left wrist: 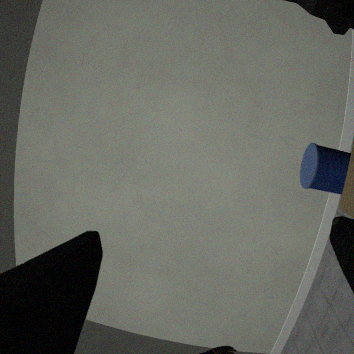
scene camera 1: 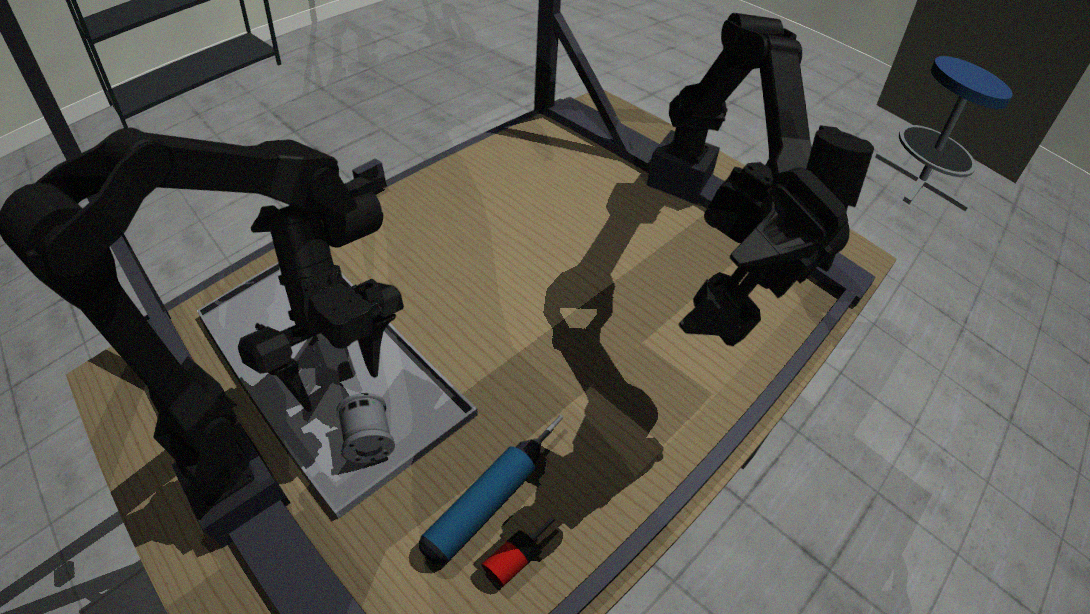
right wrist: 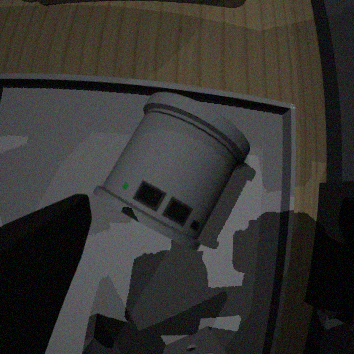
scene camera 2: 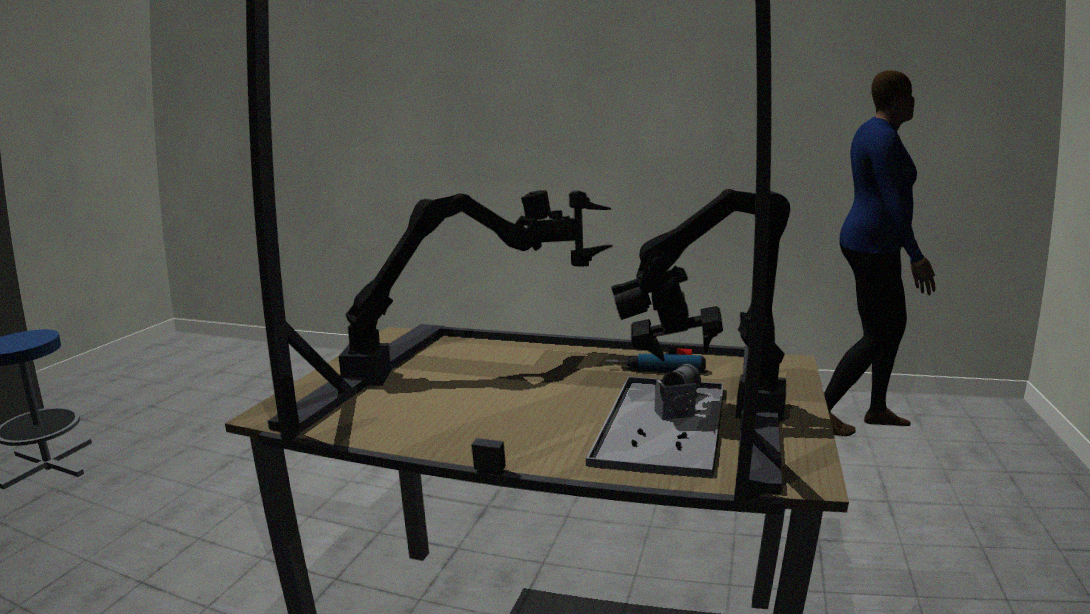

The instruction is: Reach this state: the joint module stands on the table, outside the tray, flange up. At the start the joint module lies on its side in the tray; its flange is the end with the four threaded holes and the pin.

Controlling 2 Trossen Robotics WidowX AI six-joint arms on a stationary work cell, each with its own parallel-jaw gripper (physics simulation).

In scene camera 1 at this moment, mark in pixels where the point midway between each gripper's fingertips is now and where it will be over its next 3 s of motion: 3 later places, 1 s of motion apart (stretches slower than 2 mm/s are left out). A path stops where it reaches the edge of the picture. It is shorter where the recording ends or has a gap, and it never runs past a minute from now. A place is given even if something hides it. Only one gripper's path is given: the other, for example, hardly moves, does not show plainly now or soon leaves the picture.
My right gripper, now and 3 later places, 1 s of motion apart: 342,393; 359,430; 356,441; 334,380
